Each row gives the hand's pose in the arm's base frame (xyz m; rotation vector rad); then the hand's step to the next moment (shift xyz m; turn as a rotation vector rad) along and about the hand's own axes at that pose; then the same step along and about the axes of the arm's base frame.
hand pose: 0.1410 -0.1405 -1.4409 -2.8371 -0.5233 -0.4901
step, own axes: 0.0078 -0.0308 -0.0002 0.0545 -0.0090 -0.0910
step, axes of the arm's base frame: -0.0048 0.0305 0.0075 0.0189 0.0007 0.1048
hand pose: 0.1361 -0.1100 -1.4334 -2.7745 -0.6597 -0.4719
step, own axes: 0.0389 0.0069 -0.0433 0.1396 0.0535 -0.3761
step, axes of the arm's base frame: 0.0252 -0.0043 0.0527 0.0485 -0.1090 0.3867
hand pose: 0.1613 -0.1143 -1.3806 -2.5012 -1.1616 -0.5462
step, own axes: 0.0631 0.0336 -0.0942 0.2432 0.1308 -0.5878
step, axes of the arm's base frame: 0.0446 -0.0214 0.1074 0.1274 -0.1830 0.6099
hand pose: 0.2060 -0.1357 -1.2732 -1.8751 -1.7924 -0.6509
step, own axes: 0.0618 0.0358 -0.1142 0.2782 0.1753 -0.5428
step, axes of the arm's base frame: 0.0357 -0.0247 0.1275 0.1741 -0.1295 0.5964
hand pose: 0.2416 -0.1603 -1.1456 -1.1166 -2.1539 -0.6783
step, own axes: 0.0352 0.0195 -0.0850 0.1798 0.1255 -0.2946
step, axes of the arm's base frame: 0.0244 -0.0288 0.0861 0.1070 -0.0395 0.3491
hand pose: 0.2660 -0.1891 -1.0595 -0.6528 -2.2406 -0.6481
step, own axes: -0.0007 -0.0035 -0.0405 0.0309 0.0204 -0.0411
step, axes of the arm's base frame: 0.0179 -0.0276 0.0240 0.0131 -0.0018 0.0537
